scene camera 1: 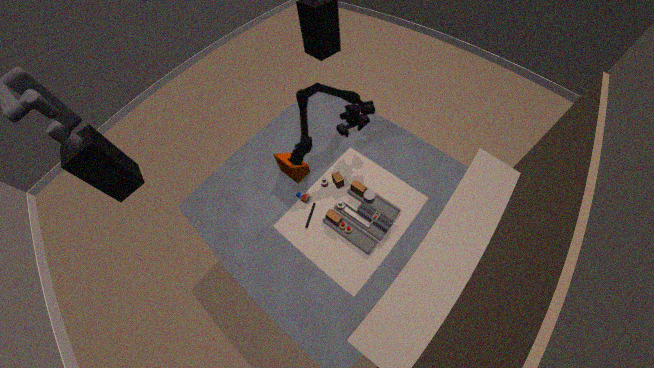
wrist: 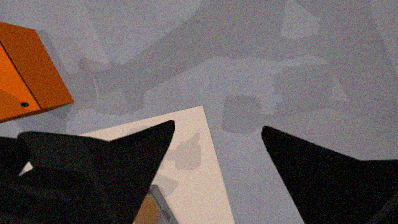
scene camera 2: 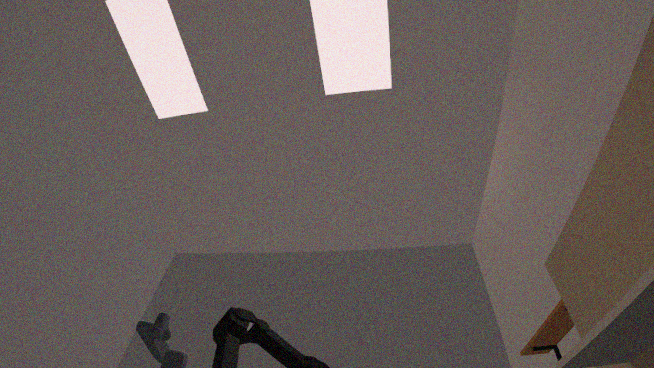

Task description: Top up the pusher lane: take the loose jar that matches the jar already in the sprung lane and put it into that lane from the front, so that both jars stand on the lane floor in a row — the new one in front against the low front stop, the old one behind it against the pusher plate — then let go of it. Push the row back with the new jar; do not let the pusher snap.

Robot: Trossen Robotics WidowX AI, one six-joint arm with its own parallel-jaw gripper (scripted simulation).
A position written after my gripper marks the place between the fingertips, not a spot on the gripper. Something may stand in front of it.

Observation:
My gripper [wrist: 217, 127] is open and holds nothing. I also see a white mat [scene camera 1: 350, 267].

